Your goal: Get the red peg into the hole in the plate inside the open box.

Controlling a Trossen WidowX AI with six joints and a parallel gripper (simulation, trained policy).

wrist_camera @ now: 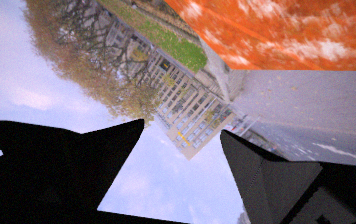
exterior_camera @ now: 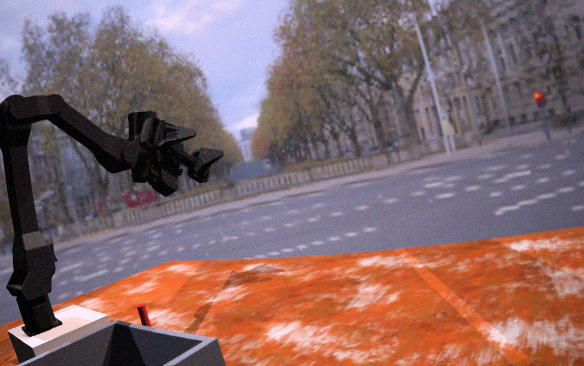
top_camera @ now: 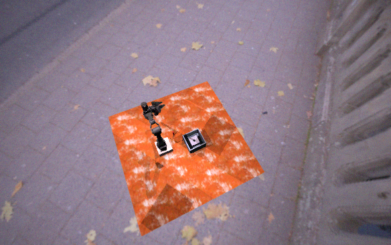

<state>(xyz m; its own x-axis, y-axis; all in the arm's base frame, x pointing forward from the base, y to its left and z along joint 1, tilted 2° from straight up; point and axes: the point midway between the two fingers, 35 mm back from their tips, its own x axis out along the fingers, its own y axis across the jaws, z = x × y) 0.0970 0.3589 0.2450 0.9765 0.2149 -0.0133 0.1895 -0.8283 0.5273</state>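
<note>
Right now my gripper tip is 270 mm above the red peg, 230 mm to the left of it and 10 mm short of it. Also, from my gripper tip: plate (390 mm to the right, 260 mm below, 200 mm ahead); dark grey box (390 mm to the right, 280 mm below, 200 mm ahead).
</note>
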